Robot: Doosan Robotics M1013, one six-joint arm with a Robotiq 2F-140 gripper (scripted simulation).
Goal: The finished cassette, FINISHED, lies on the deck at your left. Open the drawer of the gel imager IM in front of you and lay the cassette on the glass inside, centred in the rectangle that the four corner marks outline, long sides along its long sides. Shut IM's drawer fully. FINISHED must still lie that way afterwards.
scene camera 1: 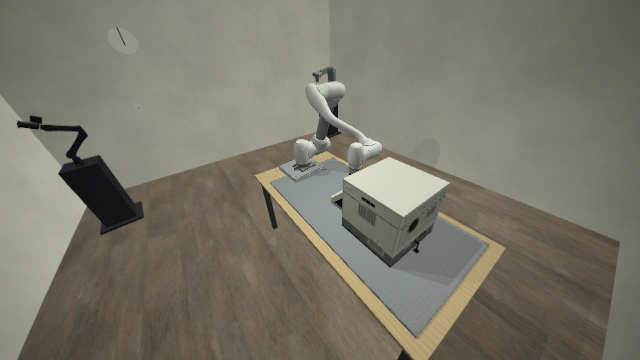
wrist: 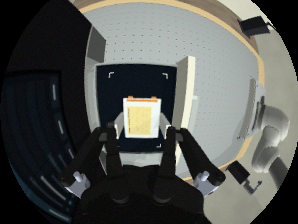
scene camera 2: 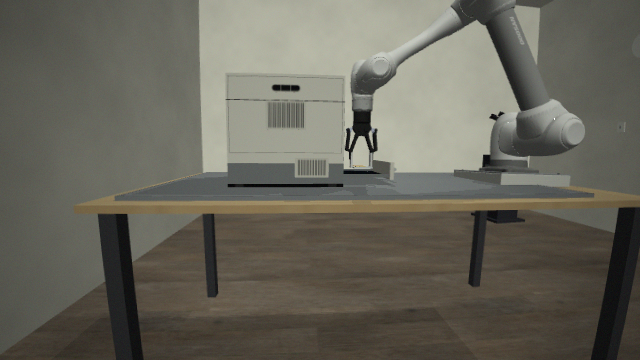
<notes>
I see my gripper (scene camera 2: 360,167), a cassette FINISHED (wrist: 141,115) and a gel imager IM (wrist: 52,116).
My gripper also shows in the wrist view (wrist: 141,118). Scene camera 1 does not show the cassette FINISHED, which is hidden by the gel imager IM.
</notes>
